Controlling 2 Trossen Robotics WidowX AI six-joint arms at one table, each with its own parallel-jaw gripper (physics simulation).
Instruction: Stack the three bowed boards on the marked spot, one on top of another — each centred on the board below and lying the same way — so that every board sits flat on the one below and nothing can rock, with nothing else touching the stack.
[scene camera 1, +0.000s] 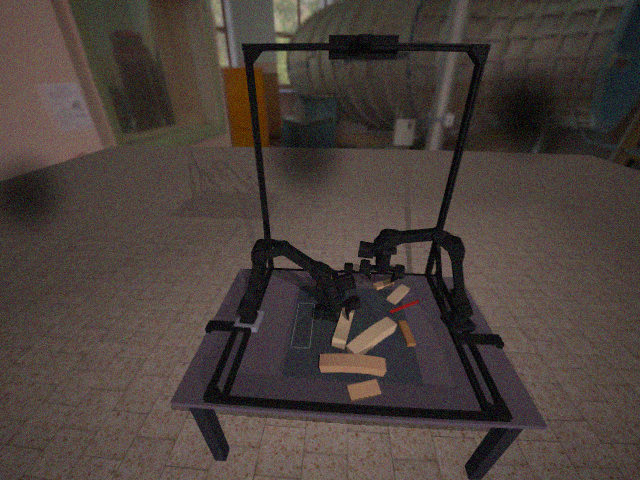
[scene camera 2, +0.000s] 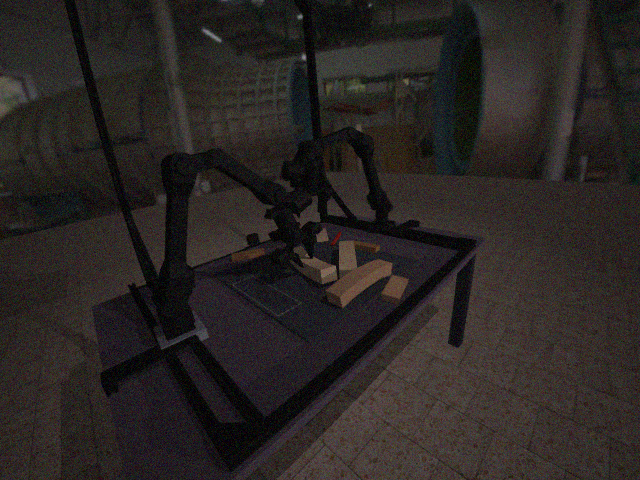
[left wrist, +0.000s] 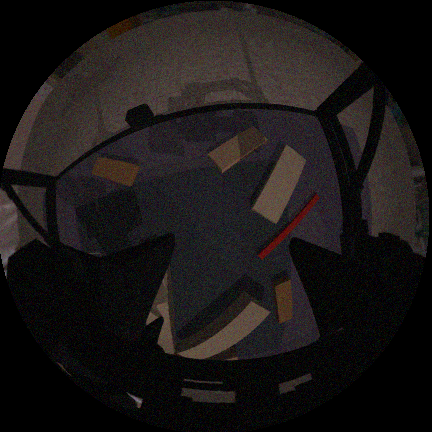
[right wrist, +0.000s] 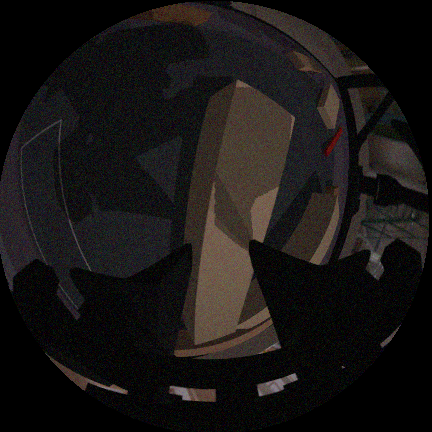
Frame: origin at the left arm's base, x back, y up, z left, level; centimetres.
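Seen in the pictures: left gripper, fingertip midpoint: (scene camera 1: 380, 280) (scene camera 2: 308, 214) (left wrist: 234, 242); right gripper, fingertip midpoint: (scene camera 1: 343, 320) (scene camera 2: 307, 262) (left wrist: 154, 314) (right wrist: 220, 247); left arm's base at its link origin: (scene camera 1: 458, 319) (scene camera 2: 381, 222) (left wrist: 360, 245) (right wrist: 359, 183); right arm's base at its link origin: (scene camera 1: 248, 317) (scene camera 2: 178, 328).
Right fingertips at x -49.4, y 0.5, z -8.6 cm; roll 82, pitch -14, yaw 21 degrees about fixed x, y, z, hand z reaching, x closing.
Note:
Pixels of each thing's top centre, then the offset from my right fingertips to it.
- second pale bowed board at its top centre: (right wrist: 307, 272) (left wrist: 217, 343) (scene camera 2: 346, 249) (scene camera 1: 373, 331) dx +9.6, dy +2.1, dz +9.8 cm
- tan bowed board at its top centre: (right wrist: 243, 337) (scene camera 2: 362, 271) (scene camera 1: 353, 360) dx -1.7, dy +1.4, dz +19.9 cm
- tan block at its top centre: (scene camera 2: 395, 284) (scene camera 1: 364, 388) dx -0.6, dy -1.6, dz +29.0 cm
- red stick at its top centre: (left wrist: 294, 224) (right wrist: 338, 138) (scene camera 1: 404, 305) dx +31.4, dy -2.4, dz -5.7 cm
A pale bowed board (scene camera 1: 341, 333) (scene camera 2: 321, 269) (right wrist: 250, 145) lies right of the empty marked outline (scene camera 1: 295, 325) (scene camera 2: 255, 299) (right wrist: 59, 160). My right gripper (scene camera 1: 348, 312) (right wrist: 220, 247) is shut across this board, one finger at each long side, near its far end in scene camera 1. A second pale bowed board (scene camera 1: 372, 335) (scene camera 2: 347, 255) (left wrist: 225, 332) (right wrist: 310, 220) lies slanted to its right. A tan bowed board (scene camera 1: 352, 364) (scene camera 2: 360, 283) lies crosswise nearer the front edge. My left gripper (scene camera 1: 382, 274) (left wrist: 234, 242) is open and empty above the back of the table.
A tan block (scene camera 1: 363, 390) (scene camera 2: 394, 287) lies by the front edge. A brown block (scene camera 1: 407, 333) (left wrist: 284, 300), a red stick (scene camera 1: 404, 306) (left wrist: 290, 227) and pale blocks (scene camera 1: 398, 293) (left wrist: 280, 185) lie at the right. Another brown block (scene camera 2: 248, 254) (left wrist: 116, 171) lies at the back.

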